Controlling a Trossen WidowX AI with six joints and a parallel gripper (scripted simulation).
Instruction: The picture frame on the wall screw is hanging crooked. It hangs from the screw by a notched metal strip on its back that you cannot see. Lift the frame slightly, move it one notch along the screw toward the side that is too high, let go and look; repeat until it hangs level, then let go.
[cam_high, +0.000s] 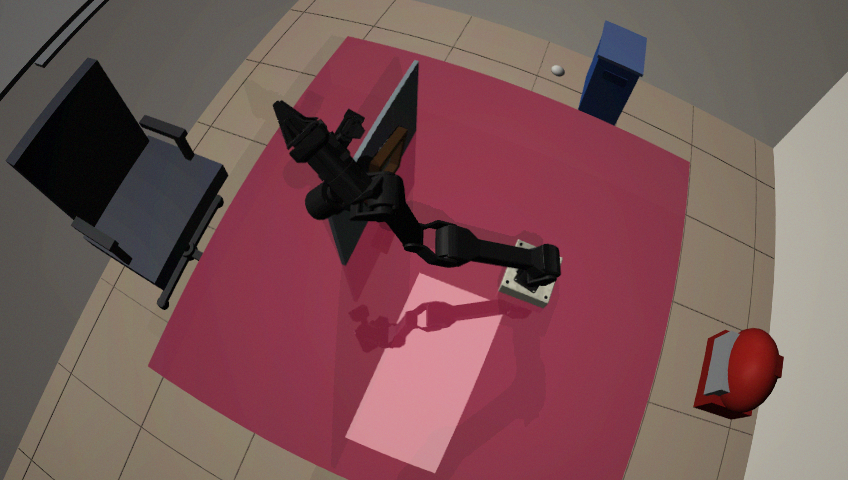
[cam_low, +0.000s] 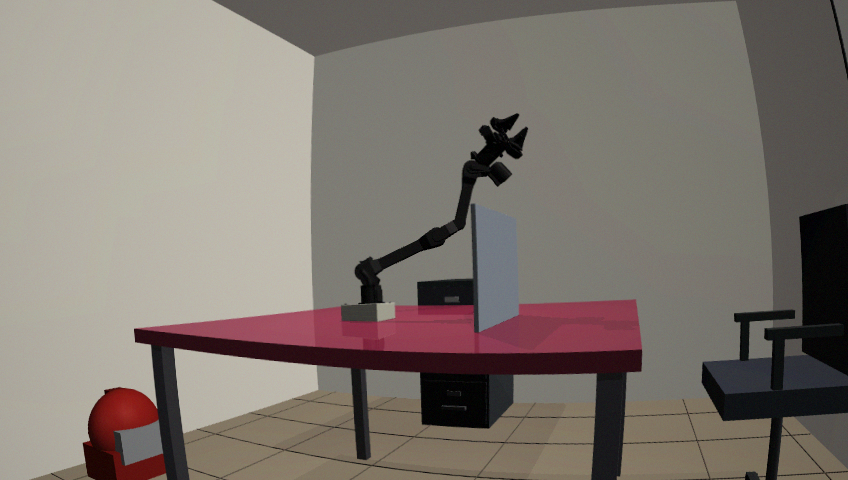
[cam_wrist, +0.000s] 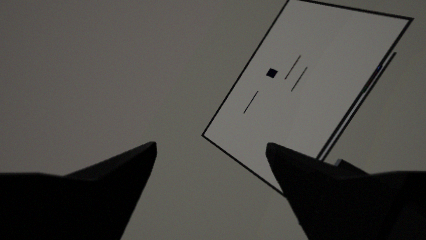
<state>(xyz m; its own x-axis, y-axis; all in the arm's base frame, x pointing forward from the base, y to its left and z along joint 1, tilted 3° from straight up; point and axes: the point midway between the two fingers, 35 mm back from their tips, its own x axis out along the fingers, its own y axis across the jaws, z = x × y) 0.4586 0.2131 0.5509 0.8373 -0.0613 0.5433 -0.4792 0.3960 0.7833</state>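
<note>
Right now the brown wooden picture frame is 20 mm behind my gripper tip, 230 mm to the right of it and 470 mm below it. Round my gripper tip: wall panel (10 mm behind, 240 mm to the right, 480 mm below).
</note>
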